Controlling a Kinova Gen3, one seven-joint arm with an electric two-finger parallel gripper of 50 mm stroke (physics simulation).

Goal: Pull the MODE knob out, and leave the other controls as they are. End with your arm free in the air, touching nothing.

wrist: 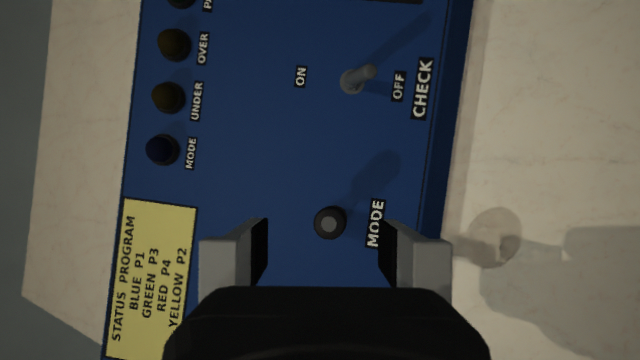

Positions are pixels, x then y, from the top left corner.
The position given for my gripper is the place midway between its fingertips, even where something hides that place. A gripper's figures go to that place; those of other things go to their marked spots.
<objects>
My gripper point(323, 242): 0.19 m from the lens. A mode knob point(329, 223) is 0.32 m from the lens.
</objects>
